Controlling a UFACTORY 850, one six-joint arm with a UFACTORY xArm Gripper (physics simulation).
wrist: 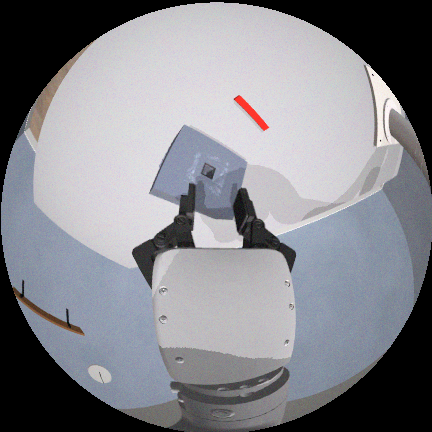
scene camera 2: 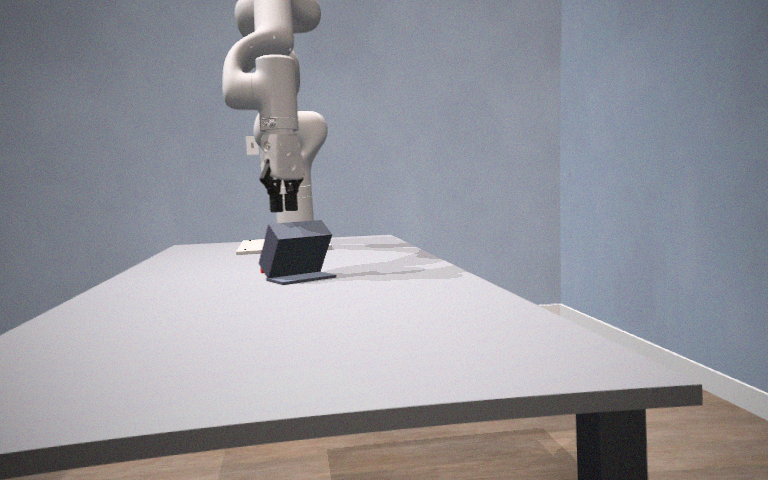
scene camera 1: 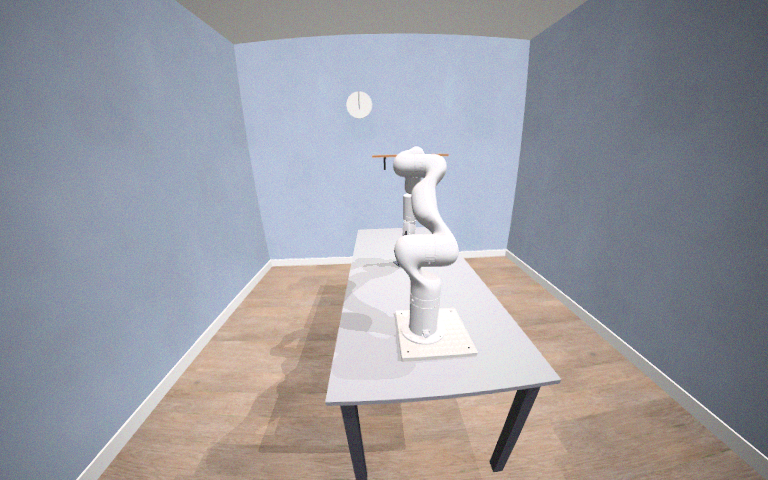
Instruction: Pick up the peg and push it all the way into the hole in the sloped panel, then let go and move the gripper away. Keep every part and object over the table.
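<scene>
The red peg (wrist: 251, 113) lies flat on the table in the wrist view, apart from the panel block; a small red bit of the peg (scene camera 2: 262, 270) shows at the block's left lower edge in scene camera 2. The blue-grey sloped panel (wrist: 182, 160) (scene camera 2: 297, 249) stands on the table, and its square hole (wrist: 208, 171) shows empty. My gripper (wrist: 215, 194) (scene camera 2: 283, 210) is open and empty, pointing down above the panel. In scene camera 1 the arm hides the peg and most of the panel.
The robot's base plate (scene camera 1: 453, 345) (wrist: 374, 107) is fixed on the table (scene camera 1: 373, 362) (scene camera 2: 339, 350). In the wrist view it lies at the right, beyond the peg. An orange shelf (scene camera 1: 382, 156) and a clock (scene camera 1: 359, 105) are on the far wall.
</scene>
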